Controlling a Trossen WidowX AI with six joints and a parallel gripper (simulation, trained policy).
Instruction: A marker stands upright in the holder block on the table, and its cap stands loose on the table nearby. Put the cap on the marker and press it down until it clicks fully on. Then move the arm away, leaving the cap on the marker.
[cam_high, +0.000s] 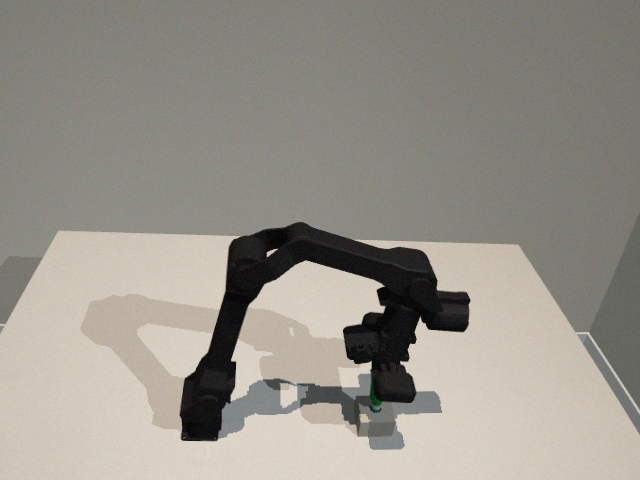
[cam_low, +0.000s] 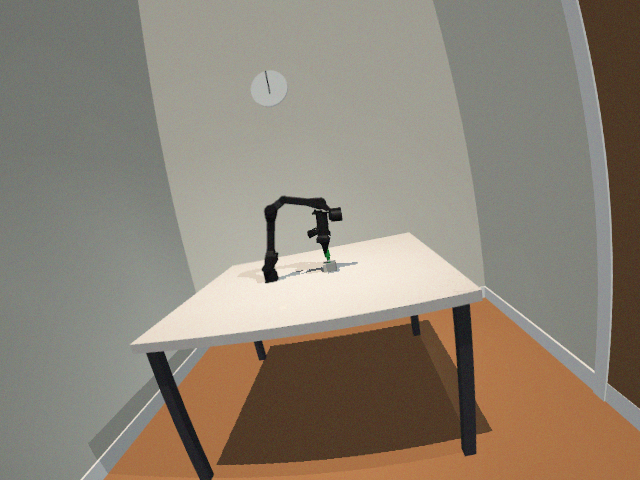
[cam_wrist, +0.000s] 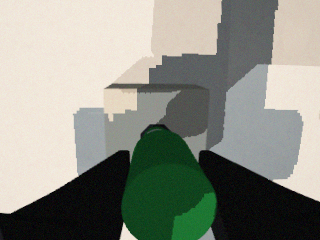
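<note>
The green cap is 1 cm ahead of my gripper tip. Round my gripper tip: pale holder block: 1 cm ahead, 7 cm below.
</note>
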